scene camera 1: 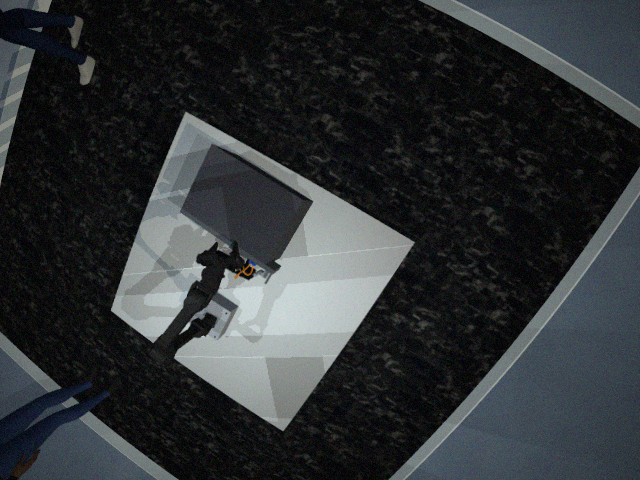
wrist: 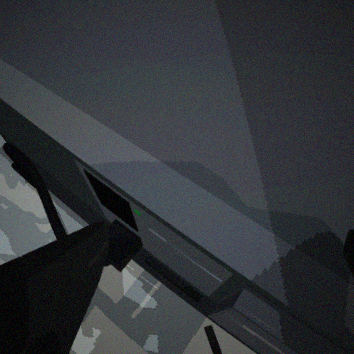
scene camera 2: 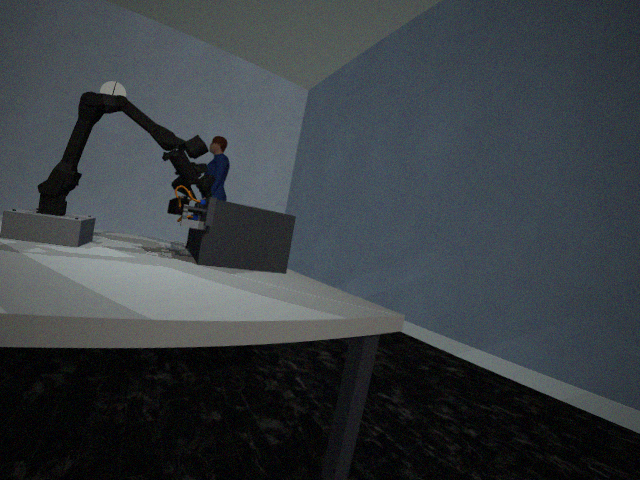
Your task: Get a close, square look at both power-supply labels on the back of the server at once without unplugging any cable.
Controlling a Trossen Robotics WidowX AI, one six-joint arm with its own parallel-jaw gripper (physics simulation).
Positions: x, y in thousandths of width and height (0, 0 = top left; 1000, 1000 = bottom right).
Scene:
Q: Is my gripper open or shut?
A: Open.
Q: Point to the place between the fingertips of my gripper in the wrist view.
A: At 645, 674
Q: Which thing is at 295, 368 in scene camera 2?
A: My gripper.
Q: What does my gripper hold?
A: Nothing.

